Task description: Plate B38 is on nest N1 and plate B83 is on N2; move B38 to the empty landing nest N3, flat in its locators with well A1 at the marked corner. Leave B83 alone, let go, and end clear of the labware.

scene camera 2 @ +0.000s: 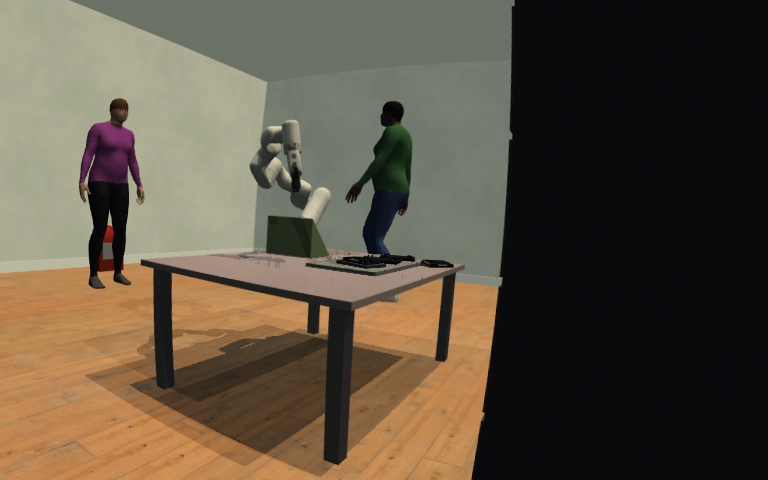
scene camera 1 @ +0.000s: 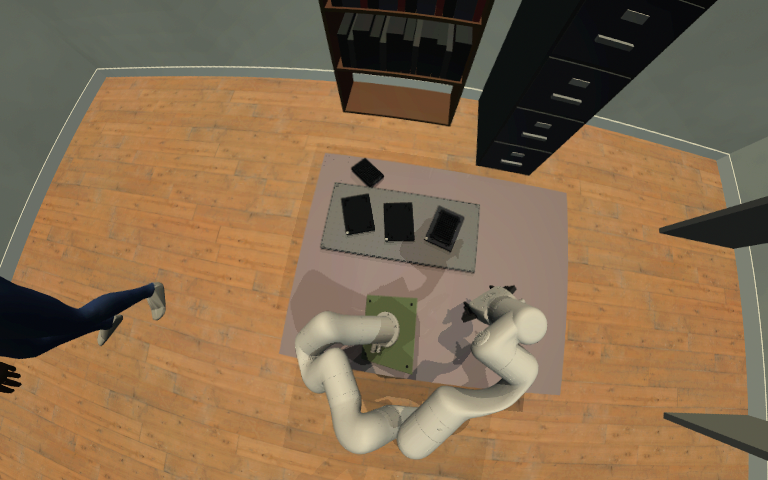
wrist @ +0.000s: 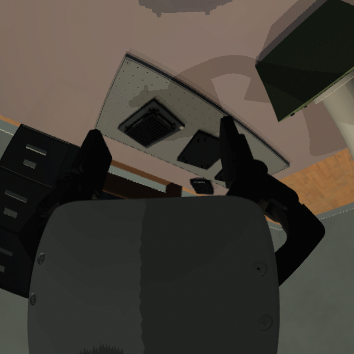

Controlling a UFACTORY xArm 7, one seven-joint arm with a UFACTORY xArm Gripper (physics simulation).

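A black well plate (scene camera 1: 445, 227) (wrist: 151, 126) sits in the right nest of the grey perforated board (scene camera 1: 334, 238) (scene camera 2: 328, 266) (wrist: 129, 82). The middle nest (scene camera 1: 399, 221) (wrist: 200, 150) and the left nest (scene camera 1: 357, 214) show bare black tops, each with a white corner mark in scene camera 1. A second black well plate (scene camera 1: 367, 172) (scene camera 2: 436, 263) (wrist: 202, 186) lies angled on the table behind the board, off the nests. Plate and nest labels are unreadable. My gripper (scene camera 1: 489, 301) (scene camera 2: 295, 183) (wrist: 159, 136) is open and empty, high above the table and away from both plates. A finger partly hides the left nest in the wrist view.
The table (scene camera 1: 526, 243) (scene camera 2: 254, 277) (wrist: 55, 75) carries my green base block (scene camera 1: 404, 352) (scene camera 2: 288, 236) (wrist: 310, 55) in front of the board. A dark filing cabinet (scene camera 1: 509, 127) (wrist: 45, 150) and a bookshelf (scene camera 1: 342, 90) stand beyond the table. Two people (scene camera 2: 114, 152) (scene camera 2: 392, 158) stand near it.
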